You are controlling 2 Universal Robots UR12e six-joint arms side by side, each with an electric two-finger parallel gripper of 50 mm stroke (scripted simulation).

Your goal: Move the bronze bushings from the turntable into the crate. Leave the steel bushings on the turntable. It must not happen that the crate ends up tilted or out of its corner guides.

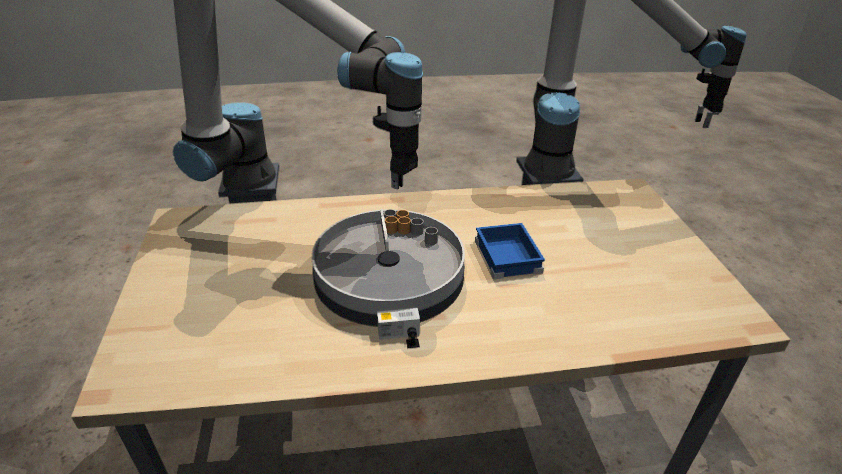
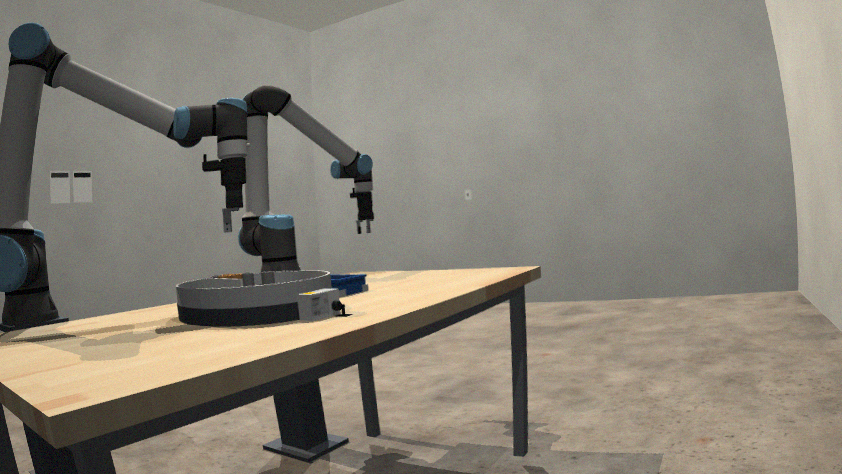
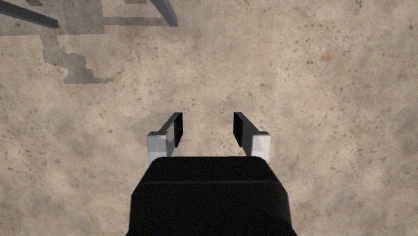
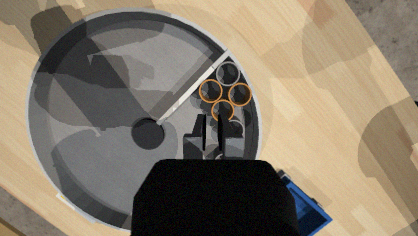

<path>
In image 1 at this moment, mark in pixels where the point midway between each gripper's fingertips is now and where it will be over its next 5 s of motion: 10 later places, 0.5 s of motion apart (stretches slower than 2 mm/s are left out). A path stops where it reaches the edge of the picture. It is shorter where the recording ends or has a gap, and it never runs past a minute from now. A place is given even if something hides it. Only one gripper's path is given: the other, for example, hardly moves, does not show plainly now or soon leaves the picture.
My right gripper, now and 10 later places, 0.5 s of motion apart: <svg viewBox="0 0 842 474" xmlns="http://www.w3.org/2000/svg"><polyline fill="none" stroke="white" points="397,186 397,205 399,214 400,215 400,220 400,221 400,221 401,223 400,228 401,215 400,208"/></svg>
</path>
